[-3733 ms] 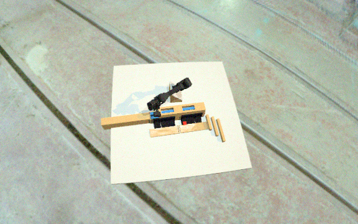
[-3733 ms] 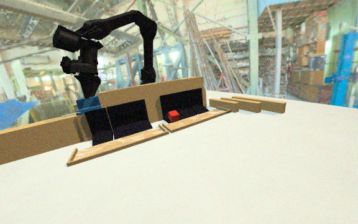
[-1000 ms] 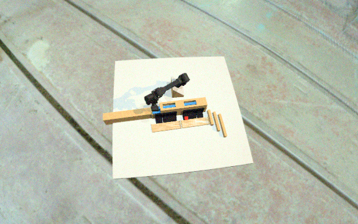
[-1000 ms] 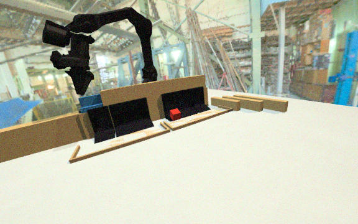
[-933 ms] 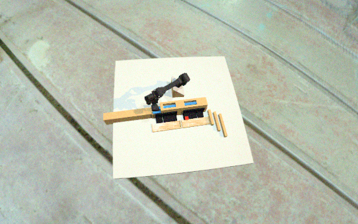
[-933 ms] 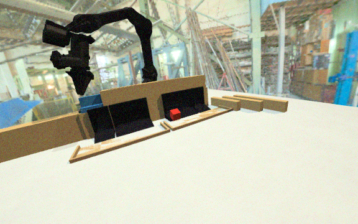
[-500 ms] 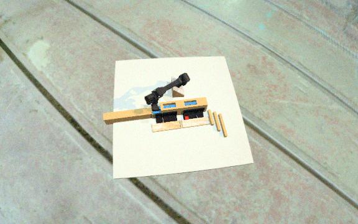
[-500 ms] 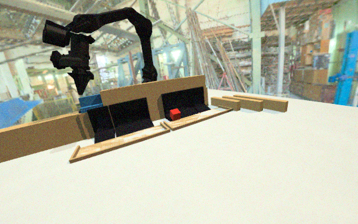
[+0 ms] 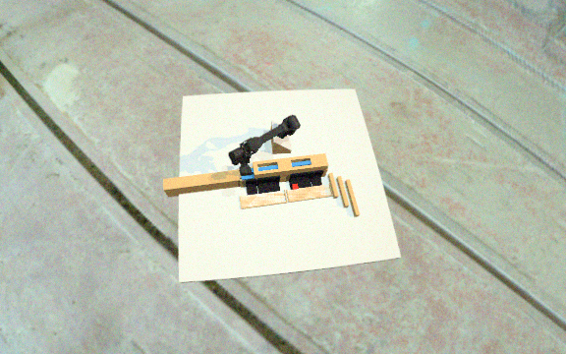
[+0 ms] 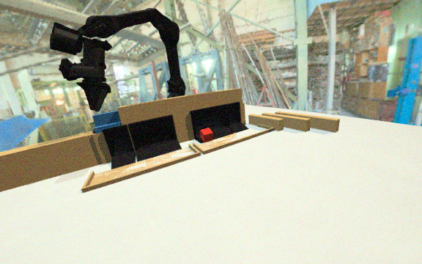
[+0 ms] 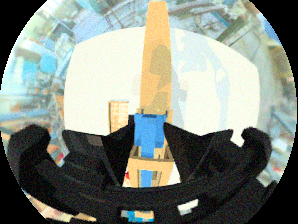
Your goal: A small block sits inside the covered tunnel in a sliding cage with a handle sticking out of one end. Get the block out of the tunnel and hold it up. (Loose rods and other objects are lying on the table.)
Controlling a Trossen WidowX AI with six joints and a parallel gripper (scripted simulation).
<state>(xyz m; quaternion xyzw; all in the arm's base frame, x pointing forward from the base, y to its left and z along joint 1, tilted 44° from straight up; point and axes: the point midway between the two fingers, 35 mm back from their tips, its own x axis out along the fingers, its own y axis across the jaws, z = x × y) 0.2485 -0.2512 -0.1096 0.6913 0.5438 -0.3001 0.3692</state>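
Right now the small red block is 310 mm to the left of my gripper tip, 140 mm below it and 80 mm ahead of it. Also, from my gripper tip: wooden tunnel: 90 mm below, 50 mm to the left, 20 mm ahead.
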